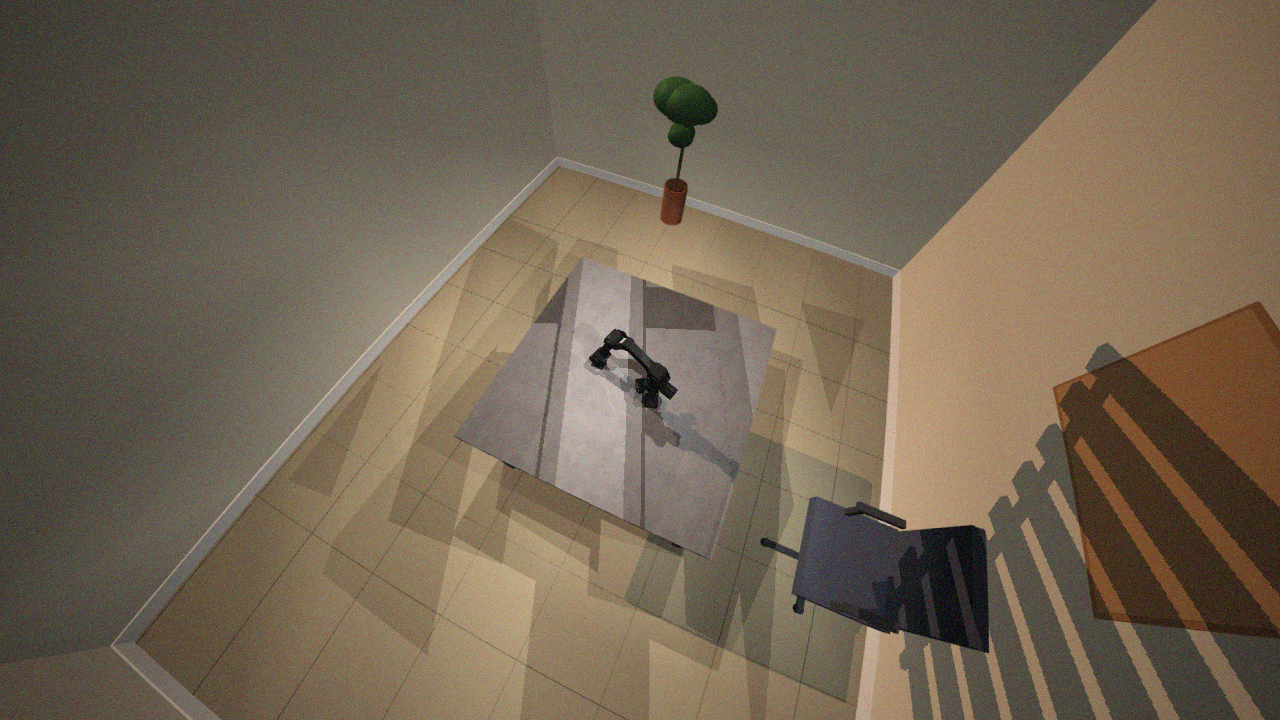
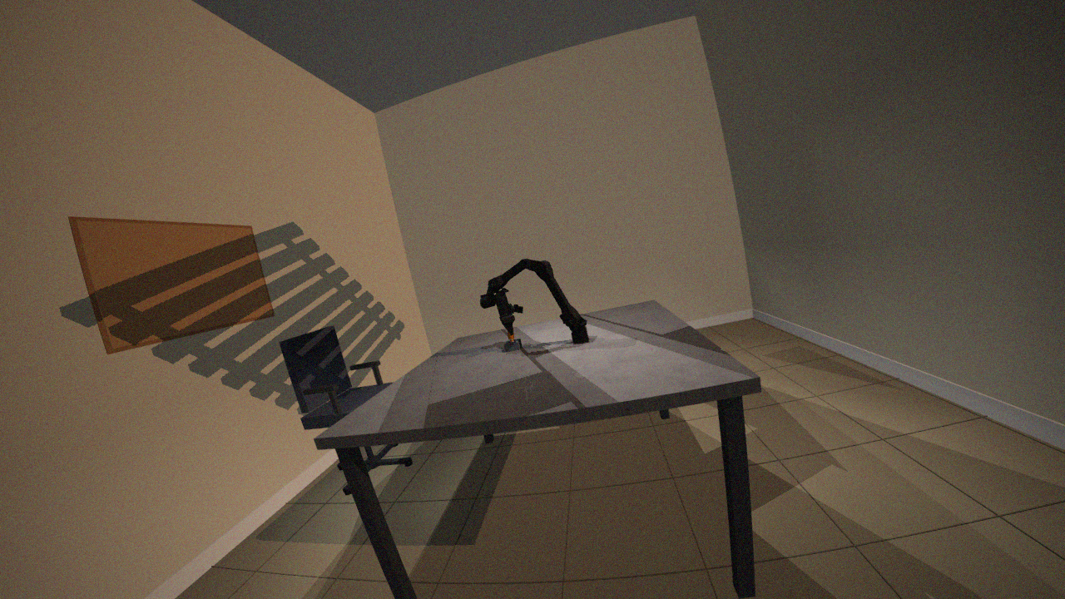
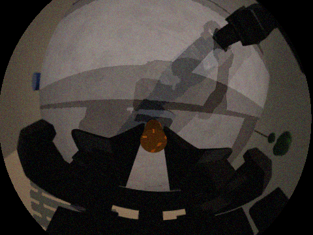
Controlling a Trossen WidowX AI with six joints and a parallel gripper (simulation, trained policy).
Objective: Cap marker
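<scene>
Right now the orange cap is 10 mm above my gripper tip. Round my gripper tip: small grey holder block: 10 mm ahead, 50 mm below.
</scene>
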